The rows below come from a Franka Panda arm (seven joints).
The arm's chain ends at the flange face. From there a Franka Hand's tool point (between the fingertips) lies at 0.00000 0.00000 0.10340 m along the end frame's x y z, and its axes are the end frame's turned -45 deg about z.
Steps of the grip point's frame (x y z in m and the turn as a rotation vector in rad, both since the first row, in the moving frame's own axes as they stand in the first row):
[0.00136 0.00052 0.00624 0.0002 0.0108 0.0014]
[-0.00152 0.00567 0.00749 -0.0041 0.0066 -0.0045]
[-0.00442 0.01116 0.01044 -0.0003 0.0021 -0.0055]
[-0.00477 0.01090 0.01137 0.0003 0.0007 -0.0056]
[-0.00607 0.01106 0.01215 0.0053 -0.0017 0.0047]
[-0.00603 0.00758 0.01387 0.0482 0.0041 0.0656]
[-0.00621 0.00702 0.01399 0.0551 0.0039 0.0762]
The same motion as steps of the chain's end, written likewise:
[0.00055 0.00021 0.00625 0.0078 0.0075 0.0014]
[0.00215 0.00527 0.00749 0.0018 0.0076 -0.0045]
[0.00459 0.01115 0.01044 0.0013 0.0017 -0.0055]
[0.00431 0.01115 0.01137 0.0007 0.0003 -0.0056]
[0.00404 0.01238 0.01215 0.0025 -0.0049 0.0047]
[0.00419 0.01355 0.01399 0.0370 -0.0312 0.0656]
[0.00415 0.01380 0.01415 0.0417 -0.0362 0.0762]

